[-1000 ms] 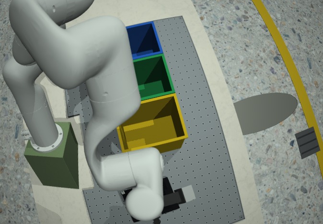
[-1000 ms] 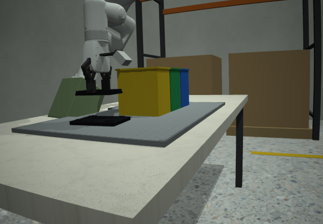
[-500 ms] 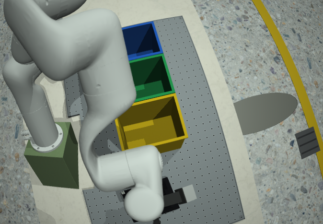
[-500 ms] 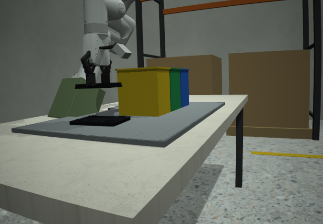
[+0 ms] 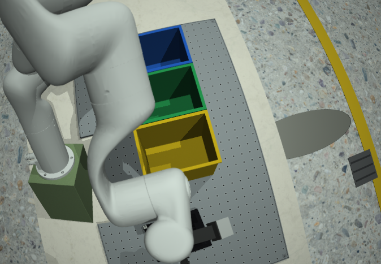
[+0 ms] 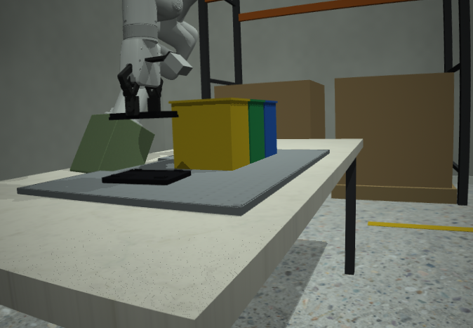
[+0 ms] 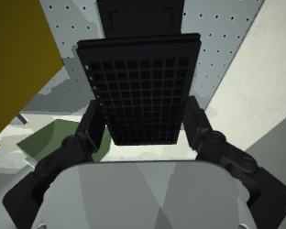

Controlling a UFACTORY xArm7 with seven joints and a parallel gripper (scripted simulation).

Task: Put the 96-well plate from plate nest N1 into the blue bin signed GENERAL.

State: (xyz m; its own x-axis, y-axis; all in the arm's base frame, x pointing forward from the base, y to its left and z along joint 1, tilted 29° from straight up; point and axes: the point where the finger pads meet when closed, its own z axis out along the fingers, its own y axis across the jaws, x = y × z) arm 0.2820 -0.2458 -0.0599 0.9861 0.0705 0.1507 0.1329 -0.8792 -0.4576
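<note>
Right now the blue bin is 480 mm to the left of my hand, 70 mm below it and 40 mm ahead of it. Round my hand: black 96-well plate (10 mm below); yellow bin (220 mm to the left, 70 mm below, 50 mm ahead); black plate nest (150 mm below).
</note>
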